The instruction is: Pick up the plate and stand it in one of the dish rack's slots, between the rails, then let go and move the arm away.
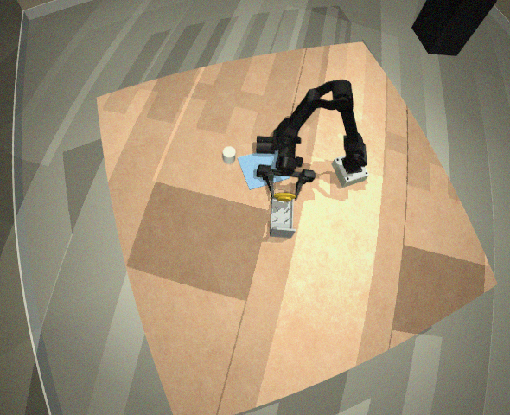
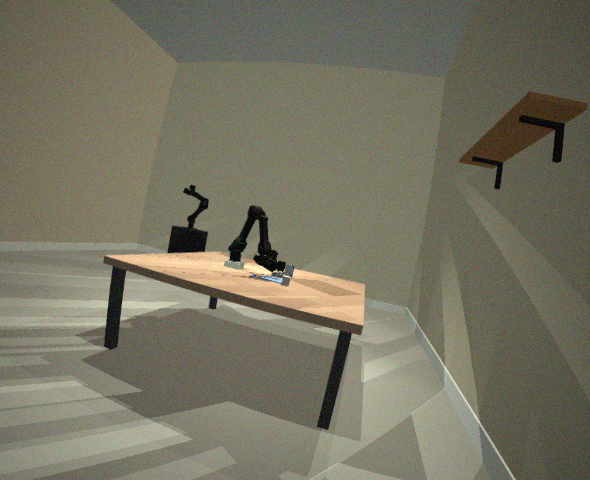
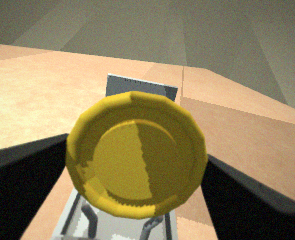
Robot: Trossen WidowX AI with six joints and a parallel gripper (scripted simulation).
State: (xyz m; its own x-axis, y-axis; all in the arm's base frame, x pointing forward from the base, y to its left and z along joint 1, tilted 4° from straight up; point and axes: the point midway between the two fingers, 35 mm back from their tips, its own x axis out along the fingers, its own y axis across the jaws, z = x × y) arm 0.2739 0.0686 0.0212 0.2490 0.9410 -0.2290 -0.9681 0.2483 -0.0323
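Now: the grey dish rack 10 mm ahead of my gripper tip, 40 mm to the left of it and 50 mm below it. Round my gripper tip: white cup 140 mm ahead, 210 mm to the right, 40 mm below; then yellow plate 10 mm to the right.
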